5 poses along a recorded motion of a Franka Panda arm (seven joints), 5.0 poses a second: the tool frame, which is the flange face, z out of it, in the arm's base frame.
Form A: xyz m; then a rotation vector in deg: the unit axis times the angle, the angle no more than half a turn.
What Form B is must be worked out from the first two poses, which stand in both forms.
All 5 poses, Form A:
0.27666 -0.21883 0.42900 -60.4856 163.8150 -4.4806
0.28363 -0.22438 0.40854 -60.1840 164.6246 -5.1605
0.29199 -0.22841 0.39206 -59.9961 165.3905 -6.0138
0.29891 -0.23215 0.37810 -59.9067 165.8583 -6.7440
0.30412 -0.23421 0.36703 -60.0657 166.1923 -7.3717
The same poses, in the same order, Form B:
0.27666 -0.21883 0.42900 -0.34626 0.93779 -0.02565 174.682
0.28363 -0.22438 0.40854 -0.34321 0.93880 -0.02943 175.357
0.29199 -0.22841 0.39206 -0.34081 0.93951 -0.03416 176.039
0.29891 -0.23215 0.37810 -0.33946 0.93984 -0.03822 176.475
0.30412 -0.23421 0.36703 -0.33961 0.93964 -0.04168 176.867

